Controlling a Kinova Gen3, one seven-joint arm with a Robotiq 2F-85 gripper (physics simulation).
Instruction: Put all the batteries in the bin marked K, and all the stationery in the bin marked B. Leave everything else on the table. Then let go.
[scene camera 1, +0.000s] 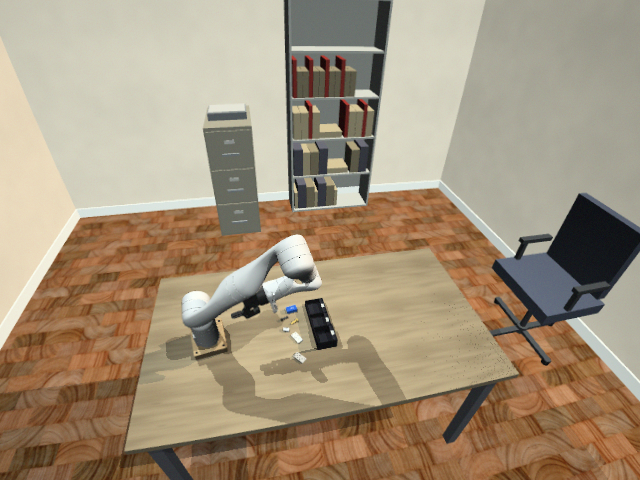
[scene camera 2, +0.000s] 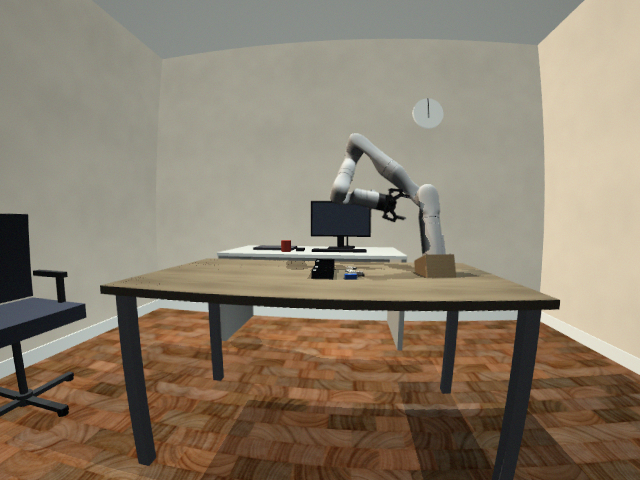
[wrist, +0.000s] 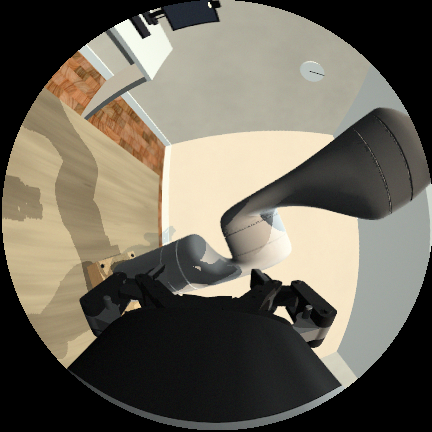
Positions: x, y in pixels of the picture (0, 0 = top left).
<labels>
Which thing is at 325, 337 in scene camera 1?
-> A black three-compartment bin tray.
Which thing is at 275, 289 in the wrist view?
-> My gripper.
</labels>
